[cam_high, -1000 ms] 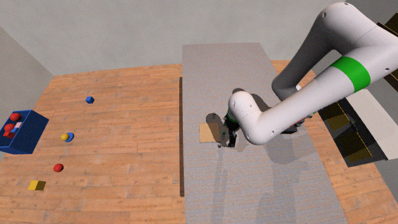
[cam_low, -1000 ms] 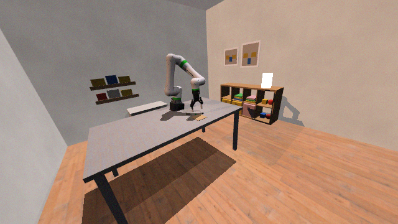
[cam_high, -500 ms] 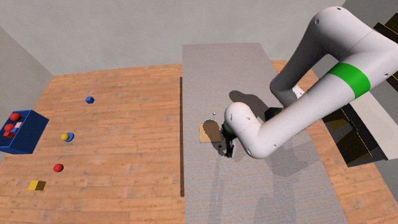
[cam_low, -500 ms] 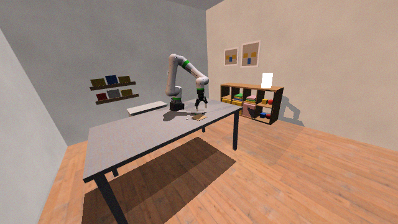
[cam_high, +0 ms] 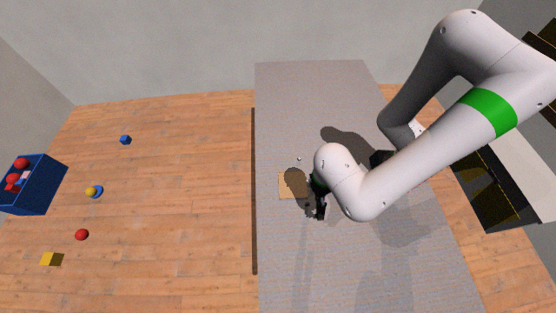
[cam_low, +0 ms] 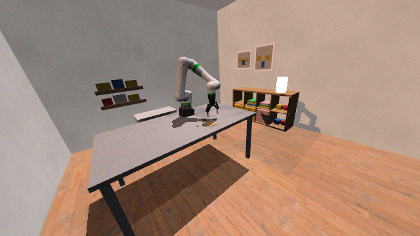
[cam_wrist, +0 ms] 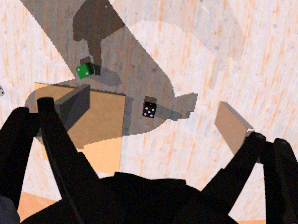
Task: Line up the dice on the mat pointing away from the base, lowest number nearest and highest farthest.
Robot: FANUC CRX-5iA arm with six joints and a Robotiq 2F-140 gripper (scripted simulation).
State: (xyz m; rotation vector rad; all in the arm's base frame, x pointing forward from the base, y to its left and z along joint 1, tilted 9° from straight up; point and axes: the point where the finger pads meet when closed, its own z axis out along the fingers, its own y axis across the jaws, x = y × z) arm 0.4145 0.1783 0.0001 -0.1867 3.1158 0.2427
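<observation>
Right now the black die is 50 mm below my hand and 20 mm ahead of it. The rest, counted from my hand: green die 90 mm to the right, 50 mm below, 10 mm behind; tan mat 100 mm to the right, 90 mm ahead, 60 mm below; white die 250 mm to the right, 60 mm ahead, 50 mm below.
</observation>
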